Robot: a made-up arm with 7 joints. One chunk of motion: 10 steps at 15 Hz.
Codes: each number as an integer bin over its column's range. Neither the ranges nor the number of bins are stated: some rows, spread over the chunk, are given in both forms.
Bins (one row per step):
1: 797 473 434 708 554 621
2: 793 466 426 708 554 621
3: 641 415 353 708 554 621
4: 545 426 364 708 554 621
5: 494 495 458 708 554 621
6: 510 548 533 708 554 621
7: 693 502 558 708 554 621
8: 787 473 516 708 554 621
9: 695 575 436 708 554 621
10: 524 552 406 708 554 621
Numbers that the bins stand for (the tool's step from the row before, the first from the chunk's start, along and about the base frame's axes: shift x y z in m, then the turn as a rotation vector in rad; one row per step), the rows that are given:
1: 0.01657 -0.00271 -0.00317 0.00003 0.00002 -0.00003
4: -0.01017 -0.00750 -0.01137 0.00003 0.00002 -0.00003
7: 0.00553 0.00026 0.01135 0.00003 0.00002 -0.00003
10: -0.01240 0.00536 -0.00645 0.00003 0.00002 -0.00003
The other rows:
2: 0.01614 -0.00342 -0.00411 0.00003 0.00002 -0.00003
3: 0.00001 -0.00863 -0.01266 0.00003 0.00002 -0.00003
5: -0.01558 -0.00046 -0.00036 0.00003 0.00002 -0.00003
6: -0.01389 0.00495 0.00842 0.00003 0.00002 -0.00003
8: 0.01551 -0.00271 0.00643 0.00003 0.00002 -0.00003
9: 0.00574 0.00771 -0.00294 0.00003 0.00002 -0.00003

